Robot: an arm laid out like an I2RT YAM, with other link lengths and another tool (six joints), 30 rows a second.
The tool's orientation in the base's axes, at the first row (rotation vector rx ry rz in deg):
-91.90, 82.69, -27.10
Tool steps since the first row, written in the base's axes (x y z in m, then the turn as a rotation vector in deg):
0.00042, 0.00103, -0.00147, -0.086, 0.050, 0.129
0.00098, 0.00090, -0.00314, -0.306, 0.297, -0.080
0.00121, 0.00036, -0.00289, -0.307, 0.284, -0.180
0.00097, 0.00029, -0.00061, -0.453, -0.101, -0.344
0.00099, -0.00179, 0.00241, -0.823, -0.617, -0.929
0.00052, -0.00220, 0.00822, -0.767, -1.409, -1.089
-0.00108, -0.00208, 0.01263, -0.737, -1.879, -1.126
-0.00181, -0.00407, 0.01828, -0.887, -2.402, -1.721
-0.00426, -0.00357, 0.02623, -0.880, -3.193, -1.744
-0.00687, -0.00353, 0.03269, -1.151, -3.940, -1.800
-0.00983, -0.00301, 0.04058, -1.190, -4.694, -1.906
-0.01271, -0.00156, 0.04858, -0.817, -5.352, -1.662
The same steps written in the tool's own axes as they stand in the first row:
-0.00045, 0.00103, 0.00146, -0.103, -0.049, -0.116
0.00027, 0.00204, 0.00272, -0.329, 0.269, -0.088
0.00076, 0.00165, 0.00257, -0.289, 0.349, -0.041
0.00014, -0.00005, 0.00117, 0.078, 0.534, -0.207
0.00124, -0.00268, -0.00114, 0.628, 1.178, -0.373
-0.00010, -0.00712, -0.00469, 1.422, 1.207, -0.531
-0.00183, -0.00973, -0.00818, 1.876, 1.179, -0.658
-0.00172, -0.01403, -0.01242, 2.490, 1.702, -0.651
-0.00499, -0.01897, -0.01828, 3.233, 1.648, -0.918
-0.00745, -0.02265, -0.02366, 3.876, 1.788, -1.368
-0.01085, -0.02723, -0.02988, 4.596, 1.832, -1.614
-0.01512, -0.03188, -0.03577, 5.231, 1.361, -1.690

